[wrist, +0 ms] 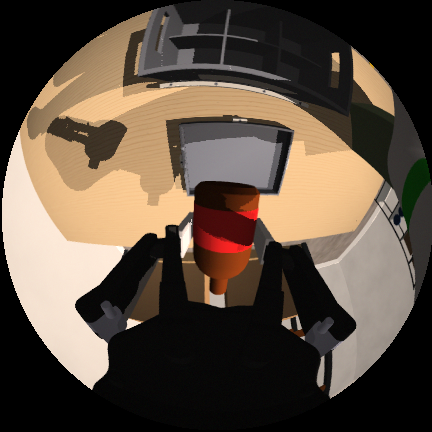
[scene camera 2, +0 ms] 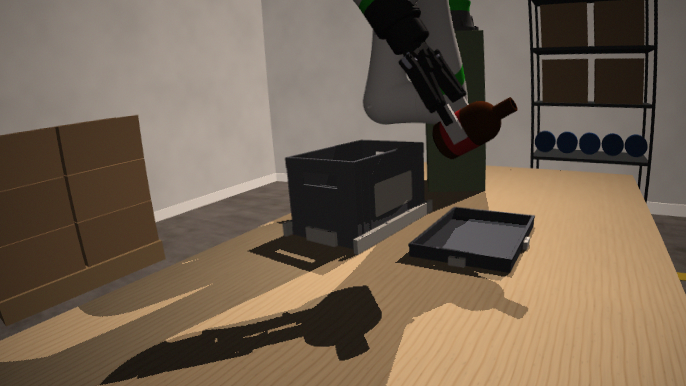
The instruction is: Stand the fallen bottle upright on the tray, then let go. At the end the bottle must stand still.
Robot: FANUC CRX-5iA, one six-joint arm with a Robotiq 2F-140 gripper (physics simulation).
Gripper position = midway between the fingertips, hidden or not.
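Note:
A tall dark crate [scene camera 2: 348, 189] stands in the scene, and it appears in the wrist view too [wrist: 226, 48]. There is a low grey rail [scene camera 2: 376, 235], along with a brown bottle [scene camera 2: 481, 121] [wrist: 224, 213] and a shallow dark tray [scene camera 2: 493, 240] [wrist: 252, 153], the bottle and the tray both being visible to the wrist view as well. The scene also includes the gripper [scene camera 2: 468, 135].

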